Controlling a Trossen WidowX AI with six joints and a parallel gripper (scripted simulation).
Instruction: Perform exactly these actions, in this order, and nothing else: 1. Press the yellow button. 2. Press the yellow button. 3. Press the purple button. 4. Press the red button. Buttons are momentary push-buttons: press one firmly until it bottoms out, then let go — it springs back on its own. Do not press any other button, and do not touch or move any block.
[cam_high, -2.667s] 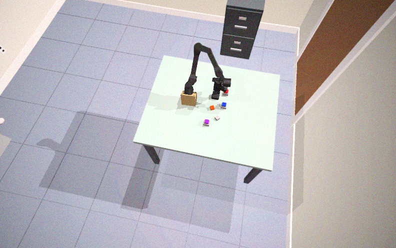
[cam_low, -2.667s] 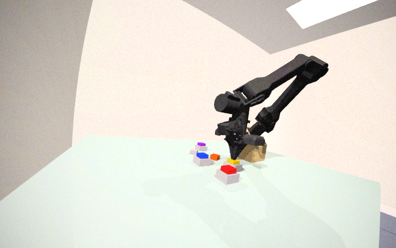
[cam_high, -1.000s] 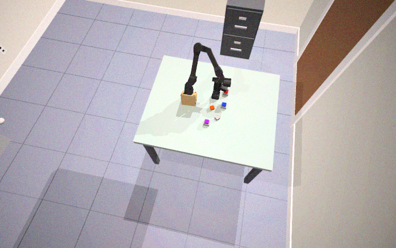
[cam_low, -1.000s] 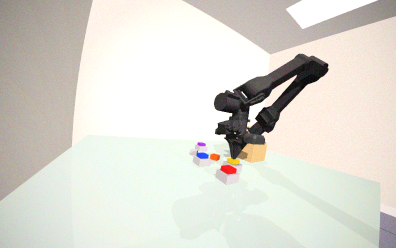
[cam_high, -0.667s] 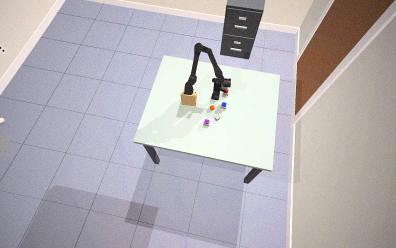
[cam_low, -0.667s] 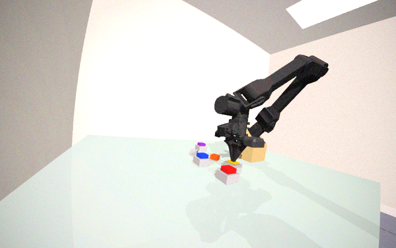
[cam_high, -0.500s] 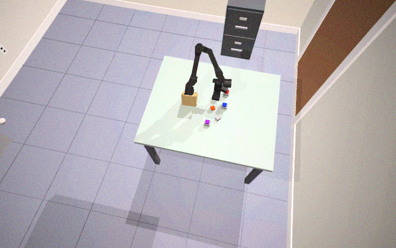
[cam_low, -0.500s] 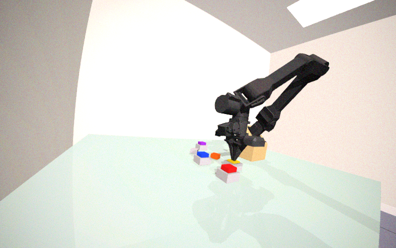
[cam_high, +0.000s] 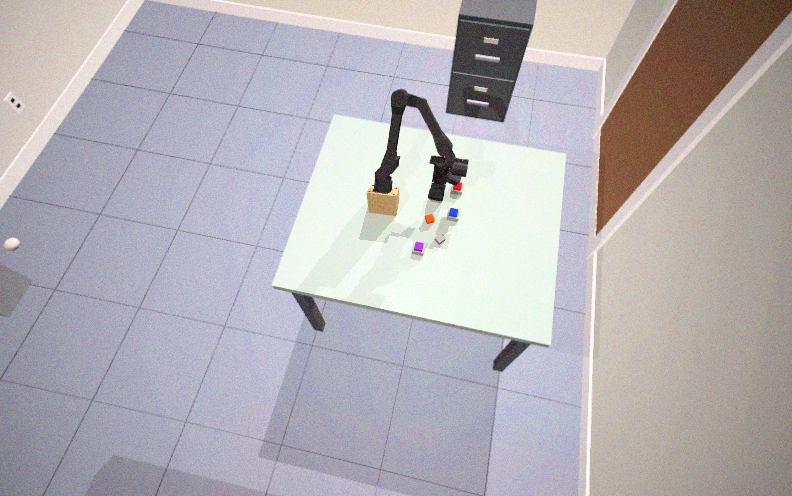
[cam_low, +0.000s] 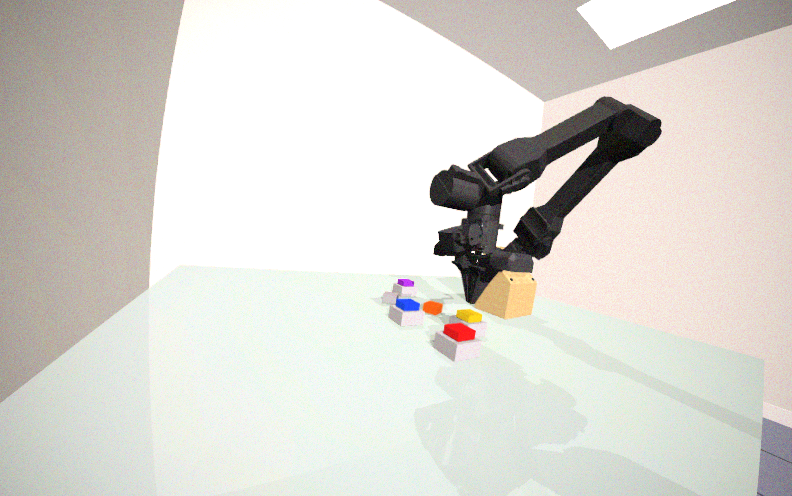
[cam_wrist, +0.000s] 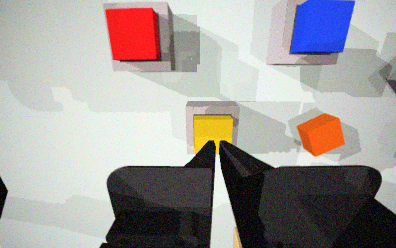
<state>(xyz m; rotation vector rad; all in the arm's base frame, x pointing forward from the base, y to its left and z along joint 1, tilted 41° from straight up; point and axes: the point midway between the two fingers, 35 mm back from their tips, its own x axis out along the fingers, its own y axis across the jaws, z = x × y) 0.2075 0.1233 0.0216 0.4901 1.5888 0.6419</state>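
The yellow button is 2 cm below my gripper tip. Also, from my gripper tip: blue button 9 cm ahead, 7 cm to the right, 2 cm below; then orange block 12 cm to the right, 5 cm below; then red button 7 cm ahead, 6 cm to the left, 2 cm below.
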